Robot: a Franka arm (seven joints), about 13 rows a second.
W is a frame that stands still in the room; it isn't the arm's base.
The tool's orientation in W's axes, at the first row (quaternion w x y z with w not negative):
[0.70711, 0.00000, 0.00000, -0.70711]
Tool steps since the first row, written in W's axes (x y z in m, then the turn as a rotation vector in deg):
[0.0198, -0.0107, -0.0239, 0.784, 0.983, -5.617]
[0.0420, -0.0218, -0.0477, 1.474, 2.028, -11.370]
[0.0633, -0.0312, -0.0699, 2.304, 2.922, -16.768]
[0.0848, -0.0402, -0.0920, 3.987, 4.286, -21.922]
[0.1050, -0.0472, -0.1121, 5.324, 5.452, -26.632]
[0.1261, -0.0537, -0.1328, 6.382, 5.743, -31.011]
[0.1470, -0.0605, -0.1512, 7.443, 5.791, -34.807]
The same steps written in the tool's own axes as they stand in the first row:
[0.0107, 0.0198, -0.0239, -0.983, 0.784, -5.617]
[0.0218, 0.0420, -0.0477, -2.028, 1.474, -11.370]
[0.0312, 0.0633, -0.0699, -2.922, 2.304, -16.768]
[0.0402, 0.0848, -0.0920, -4.286, 3.987, -21.922]
[0.0472, 0.1050, -0.1121, -5.452, 5.324, -26.632]
[0.0537, 0.1261, -0.1328, -5.743, 6.382, -31.011]
[0.0605, 0.1470, -0.1512, -5.791, 7.443, -34.807]

